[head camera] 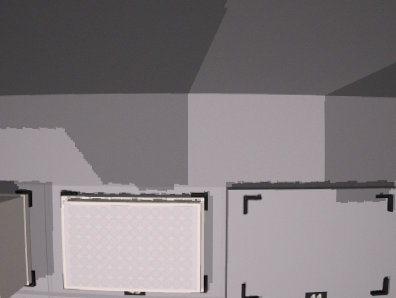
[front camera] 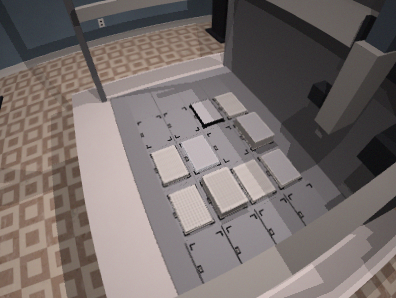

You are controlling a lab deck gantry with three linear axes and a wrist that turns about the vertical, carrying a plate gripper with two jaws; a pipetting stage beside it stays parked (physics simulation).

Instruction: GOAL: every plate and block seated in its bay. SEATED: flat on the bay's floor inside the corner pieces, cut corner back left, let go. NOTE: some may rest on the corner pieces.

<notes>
I see a pale plate (front camera: 201,156) and a dark wall (front camera: 278,58).
The head camera view misses the pale plate: it is out of frame.
</notes>
